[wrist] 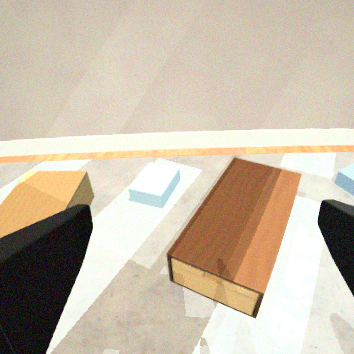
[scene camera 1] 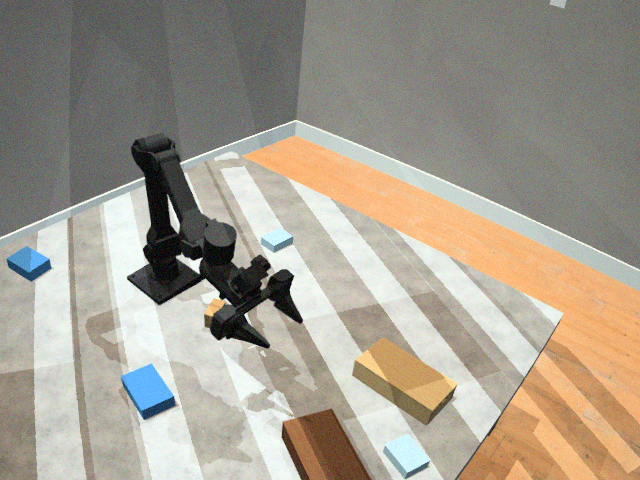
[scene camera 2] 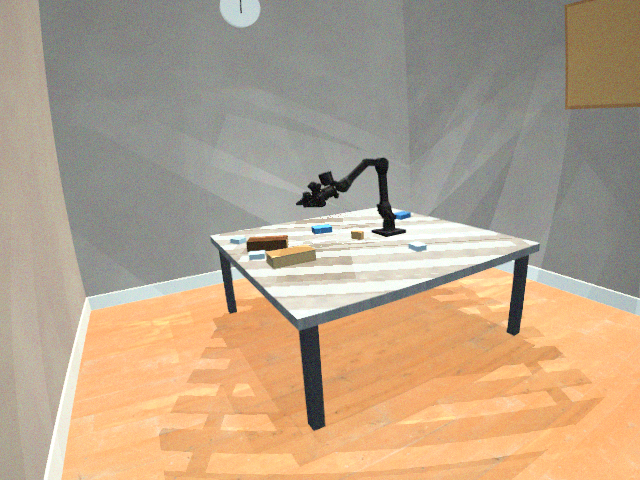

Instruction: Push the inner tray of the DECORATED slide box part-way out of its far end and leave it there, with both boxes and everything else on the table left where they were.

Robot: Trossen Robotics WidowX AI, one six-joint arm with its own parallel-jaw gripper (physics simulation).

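Places are measured from the arm's base along level axes (x ahead, y left, z up), in centimetres.
Where they show: gripper, fingertip midpoint: (wrist: 205,214) (scene camera 1: 286,334) (scene camera 2: 299,205); arm's base, link origin: (scene camera 1: 165,274) (scene camera 2: 389,229).
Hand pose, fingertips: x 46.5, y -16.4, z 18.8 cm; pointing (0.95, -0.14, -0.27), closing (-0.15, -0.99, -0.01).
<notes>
Things, the pixels of their top centre, and the offset from my fingertips.
- brown slide box, top centre: (wrist: 245,207) (scene camera 1: 328,455) (scene camera 2: 267,238) dx +15.4, dy -8.4, dz -15.4 cm
- tan slide box, top centre: (wrist: 23,216) (scene camera 1: 406,372) (scene camera 2: 290,250) dx +18.6, dy +18.9, dz -15.4 cm
- light blue block, top centre: (scene camera 1: 277,236) (scene camera 2: 417,243) dx -33.1, dy +47.5, dz -17.9 cm
- small tan block, top centre: (scene camera 1: 214,307) (scene camera 2: 357,231) dx -26.7, dy +12.2, dz -16.4 cm
A brown slide box (scene camera 1: 323,444) (scene camera 2: 267,242) (wrist: 235,220) lies flat; its inner tray (wrist: 215,286) shows as a pale panel in the near end, about level with the sleeve's edge. A small dark patch on its top near that end could be a print or a shadow. A tan slide box (scene camera 1: 403,377) (scene camera 2: 291,255) (wrist: 50,192) lies flat beside it, partly behind a finger in the wrist view. I cannot tell which box is decorated. My gripper (scene camera 1: 284,334) (scene camera 2: 299,203) (wrist: 205,214) is open and empty, above the table on the arm's side of both boxes, touching neither.
Light blue blocks (scene camera 1: 406,457) (scene camera 2: 256,255) (wrist: 155,184) lie near the boxes, one between their far parts. Another light blue block (scene camera 1: 277,240) (scene camera 2: 417,246) lies near the arm. Blue blocks (scene camera 1: 147,390) (scene camera 2: 321,228) and a small tan block (scene camera 1: 214,307) (scene camera 2: 357,235) also lie on the table.
</notes>
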